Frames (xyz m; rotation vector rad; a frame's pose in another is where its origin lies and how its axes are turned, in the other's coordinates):
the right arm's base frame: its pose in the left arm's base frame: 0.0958 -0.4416 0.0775 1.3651 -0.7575 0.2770
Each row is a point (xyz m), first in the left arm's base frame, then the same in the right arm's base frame.
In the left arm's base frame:
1: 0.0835 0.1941 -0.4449
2: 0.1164 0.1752 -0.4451
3: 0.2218 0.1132 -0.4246
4: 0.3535 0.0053 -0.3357
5: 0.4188 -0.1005 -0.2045
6: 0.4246 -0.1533 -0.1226
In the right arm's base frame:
1: -0.4926 -0.2603 -0.6056
2: -0.4639 -0.2841 -0.5984
3: -0.3582 -0.3440 -0.5737
4: -0.1789 -0.3764 -0.5130
5: -0.0224 -0.3362 -0.4321
6: 0.0464 -0.2875 -0.3827

